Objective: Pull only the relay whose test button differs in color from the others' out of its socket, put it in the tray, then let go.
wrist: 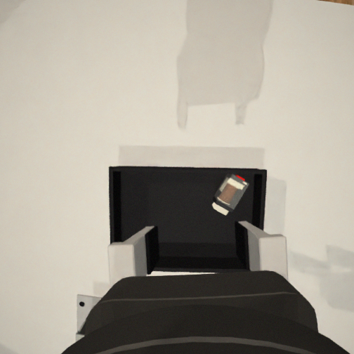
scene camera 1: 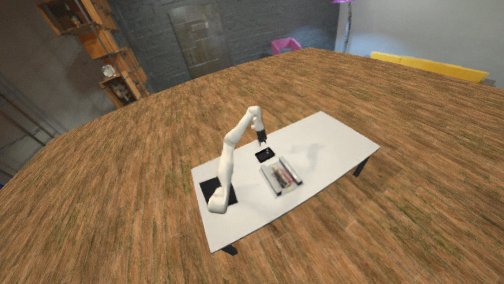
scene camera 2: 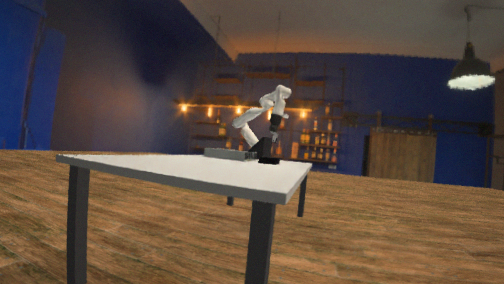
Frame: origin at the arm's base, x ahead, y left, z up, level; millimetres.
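Seen in the pictures: gripper, fingertip midpoint: (scene camera 1: 263, 144) (scene camera 2: 273, 142); arm's base, link origin: (scene camera 1: 221, 192) (scene camera 2: 256, 146).
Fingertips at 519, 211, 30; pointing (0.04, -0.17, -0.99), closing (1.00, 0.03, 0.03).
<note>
Offsets run from my fingertips to a thing's top centre, as dx, dy, dz. "*": to the spot under its first point. Level surfaces: height alone.
The relay (wrist: 230, 194) lies on its side, turned at an angle, in the black tray @[-7, -17, -106] (scene camera 1: 260, 158) (scene camera 2: 269, 161) (wrist: 165, 200), near the far right corner in the wrist view. A red patch shows at its upper end, a brown part in its middle and a white piece at its lower end. My gripper (scene camera 1: 262, 143) (scene camera 2: 274, 137) (wrist: 196, 240) is open and empty above the tray, its fingers well apart and clear of the relay. The row of other relays @[-41, -338, -71] (scene camera 1: 282, 176) sits between grey rails in scene camera 1; their button colors are too small to tell.
The grey rails @[* +42, -345, -76] (scene camera 1: 291, 171) (scene camera 2: 222, 153) flank the relay row beside the tray on the white table @[dz -141] (scene camera 1: 330, 142) (scene camera 2: 165, 167). A metal plate corner (wrist: 86, 302) shows at the lower left of the wrist view. A black mat (scene camera 1: 209, 187) lies under the arm's base.
</note>
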